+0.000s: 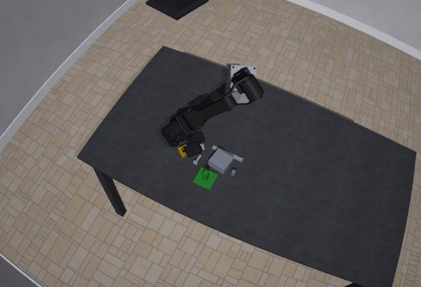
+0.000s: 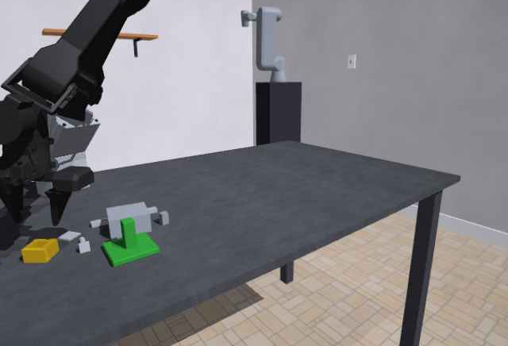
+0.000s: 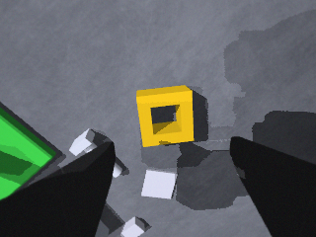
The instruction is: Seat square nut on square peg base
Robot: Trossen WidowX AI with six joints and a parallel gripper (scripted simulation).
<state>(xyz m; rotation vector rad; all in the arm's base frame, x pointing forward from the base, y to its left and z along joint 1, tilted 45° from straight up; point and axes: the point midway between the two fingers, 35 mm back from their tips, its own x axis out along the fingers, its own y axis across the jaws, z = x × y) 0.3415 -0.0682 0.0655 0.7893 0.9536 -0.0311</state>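
Right now the flat tile is 100 mm below my hand, 70 mm behind it and 30 mm to the left of it. Also, from my hand: grey square nut (150 mm to the left, 80 mm below, 60 mm behind).
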